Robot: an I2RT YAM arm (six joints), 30 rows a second.
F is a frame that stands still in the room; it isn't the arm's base.
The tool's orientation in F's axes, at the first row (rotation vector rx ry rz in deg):
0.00, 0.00, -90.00
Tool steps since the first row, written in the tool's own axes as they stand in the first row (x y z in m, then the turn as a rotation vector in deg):
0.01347, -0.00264, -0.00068, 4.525, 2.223, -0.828
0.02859, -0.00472, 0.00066, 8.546, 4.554, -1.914
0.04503, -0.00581, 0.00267, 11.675, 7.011, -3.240
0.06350, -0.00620, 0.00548, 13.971, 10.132, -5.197
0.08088, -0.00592, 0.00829, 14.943, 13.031, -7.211
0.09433, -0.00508, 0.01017, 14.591, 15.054, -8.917
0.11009, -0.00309, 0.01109, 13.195, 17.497, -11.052
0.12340, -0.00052, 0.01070, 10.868, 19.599, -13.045
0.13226, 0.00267, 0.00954, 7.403, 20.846, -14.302
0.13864, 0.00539, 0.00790, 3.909, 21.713, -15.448
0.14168, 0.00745, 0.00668, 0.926, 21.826, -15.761
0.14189, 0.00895, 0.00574, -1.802, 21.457, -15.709
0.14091, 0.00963, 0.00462, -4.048, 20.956, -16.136
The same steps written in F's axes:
-0.00264, -0.01347, -0.00068, 2.223, -4.525, -0.828
-0.00472, -0.02859, 0.00066, 4.554, -8.546, -1.914
-0.00581, -0.04503, 0.00267, 7.011, -11.675, -3.240
-0.00620, -0.06350, 0.00548, 10.132, -13.971, -5.197
-0.00592, -0.08088, 0.00829, 13.031, -14.943, -7.211
-0.00508, -0.09433, 0.01017, 15.054, -14.591, -8.917
-0.00309, -0.11009, 0.01109, 17.497, -13.195, -11.052
-0.00052, -0.12340, 0.01070, 19.599, -10.868, -13.045
0.00267, -0.13226, 0.00954, 20.846, -7.403, -14.302
0.00539, -0.13864, 0.00790, 21.713, -3.909, -15.448
0.00745, -0.14168, 0.00668, 21.826, -0.926, -15.761
0.00895, -0.14189, 0.00574, 21.457, 1.802, -15.709
0.00963, -0.14091, 0.00462, 20.956, 4.048, -16.136

